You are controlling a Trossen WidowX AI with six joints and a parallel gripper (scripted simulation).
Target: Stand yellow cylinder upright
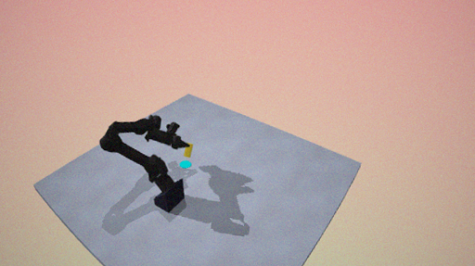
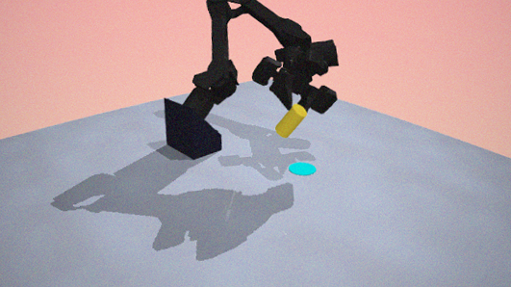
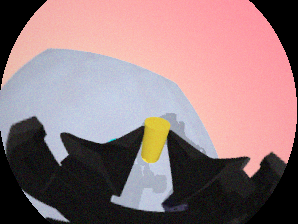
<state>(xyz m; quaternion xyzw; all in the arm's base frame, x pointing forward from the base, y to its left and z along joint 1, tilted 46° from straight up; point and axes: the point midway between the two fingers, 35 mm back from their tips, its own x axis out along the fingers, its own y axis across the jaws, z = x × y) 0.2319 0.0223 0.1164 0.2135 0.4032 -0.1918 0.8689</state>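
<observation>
Now: the cyan circle 3 cm to the left of my gripper tip and 13 cm below it. From my gripper tip the other things lie so: yellow tall cylinder 1 cm behind, 2 cm below.
</observation>
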